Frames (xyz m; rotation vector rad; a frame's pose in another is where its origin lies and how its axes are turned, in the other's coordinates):
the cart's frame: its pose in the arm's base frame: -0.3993 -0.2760 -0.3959 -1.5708 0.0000 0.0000
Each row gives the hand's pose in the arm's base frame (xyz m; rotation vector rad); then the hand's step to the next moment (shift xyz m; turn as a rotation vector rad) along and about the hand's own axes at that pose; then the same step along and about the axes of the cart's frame.
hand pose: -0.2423 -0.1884 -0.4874 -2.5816 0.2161 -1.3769
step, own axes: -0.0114 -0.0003 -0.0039 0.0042 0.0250 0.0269
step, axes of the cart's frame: -0.0095 0.0069 0.0024 0.0239 0.0175 -0.0221
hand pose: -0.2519 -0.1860 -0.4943 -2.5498 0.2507 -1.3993
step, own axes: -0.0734 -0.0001 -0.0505 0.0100 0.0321 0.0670
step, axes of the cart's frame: -0.0817 0.0329 0.0131 0.0606 0.0357 -0.0259
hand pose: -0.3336 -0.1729 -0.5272 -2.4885 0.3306 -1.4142
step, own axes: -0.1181 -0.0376 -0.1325 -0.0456 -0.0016 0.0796
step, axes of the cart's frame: -0.1709 0.0172 0.0585 0.0460 0.0753 0.0250
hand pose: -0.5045 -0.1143 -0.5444 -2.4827 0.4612 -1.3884
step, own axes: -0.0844 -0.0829 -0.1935 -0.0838 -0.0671 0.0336
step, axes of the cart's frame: -0.1953 -0.0642 0.0958 -0.0026 0.0571 0.0969
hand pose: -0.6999 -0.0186 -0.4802 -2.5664 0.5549 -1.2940
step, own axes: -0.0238 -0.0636 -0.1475 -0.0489 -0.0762 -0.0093
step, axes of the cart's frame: -0.1170 -0.0923 0.0646 -0.0162 0.0032 0.0895
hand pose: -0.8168 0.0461 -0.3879 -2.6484 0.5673 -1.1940
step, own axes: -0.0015 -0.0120 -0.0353 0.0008 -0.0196 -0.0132
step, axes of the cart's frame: -0.0242 -0.0261 0.0113 -0.0042 -0.0154 0.0174
